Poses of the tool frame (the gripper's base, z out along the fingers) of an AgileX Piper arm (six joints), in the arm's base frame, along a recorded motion.
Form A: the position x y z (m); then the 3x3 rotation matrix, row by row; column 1 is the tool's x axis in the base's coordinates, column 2 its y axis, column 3 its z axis. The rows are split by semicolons.
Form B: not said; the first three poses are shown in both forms.
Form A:
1: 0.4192 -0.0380 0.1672; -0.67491 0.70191 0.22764; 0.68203 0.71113 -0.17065; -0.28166 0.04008 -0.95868
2: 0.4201 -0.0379 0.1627; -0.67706 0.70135 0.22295; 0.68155 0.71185 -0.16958; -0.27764 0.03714 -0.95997
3: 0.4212 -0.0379 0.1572; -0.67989 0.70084 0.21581; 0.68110 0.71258 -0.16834; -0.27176 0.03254 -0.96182
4: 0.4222 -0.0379 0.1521; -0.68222 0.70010 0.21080; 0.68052 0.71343 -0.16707; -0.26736 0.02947 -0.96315
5: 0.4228 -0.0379 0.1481; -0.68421 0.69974 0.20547; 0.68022 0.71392 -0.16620; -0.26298 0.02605 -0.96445
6: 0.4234 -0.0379 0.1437; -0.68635 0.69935 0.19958; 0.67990 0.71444 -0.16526; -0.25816 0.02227 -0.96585
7: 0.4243 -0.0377 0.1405; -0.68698 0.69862 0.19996; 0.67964 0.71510 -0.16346; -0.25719 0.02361 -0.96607
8: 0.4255 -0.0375 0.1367; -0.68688 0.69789 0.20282; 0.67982 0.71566 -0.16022; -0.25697 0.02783 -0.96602
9: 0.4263 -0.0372 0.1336; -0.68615 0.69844 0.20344; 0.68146 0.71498 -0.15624; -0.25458 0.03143 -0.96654
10: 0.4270 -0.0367 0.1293; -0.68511 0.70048 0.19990; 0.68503 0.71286 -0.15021; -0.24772 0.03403 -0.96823
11: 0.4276 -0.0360 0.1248; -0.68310 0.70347 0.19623; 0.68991 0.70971 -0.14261; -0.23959 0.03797 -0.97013
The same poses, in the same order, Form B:
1: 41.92 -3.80 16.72 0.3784 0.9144 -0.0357 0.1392
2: 42.01 -3.79 16.27 0.3778 0.9150 -0.0362 0.1368
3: 42.12 -3.79 15.72 0.3773 0.9157 -0.0371 0.1331
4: 42.22 -3.79 15.21 0.3767 0.9164 -0.0375 0.1305
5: 42.28 -3.79 14.81 0.3763 0.9169 -0.0382 0.1277
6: 42.34 -3.79 14.37 0.3759 0.9174 -0.0390 0.1247
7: 42.43 -3.77 14.05 0.3755 0.9176 -0.0381 0.1245
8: 42.55 -3.75 13.67 0.3753 0.9177 -0.0361 0.1253
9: 42.63 -3.72 13.36 0.3760 0.9176 -0.0340 0.1248
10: 42.70 -3.67 12.93 0.3776 0.9174 -0.0317 0.1220
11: 42.76 -3.60 12.48 0.3799 0.9169 -0.0285 0.1188
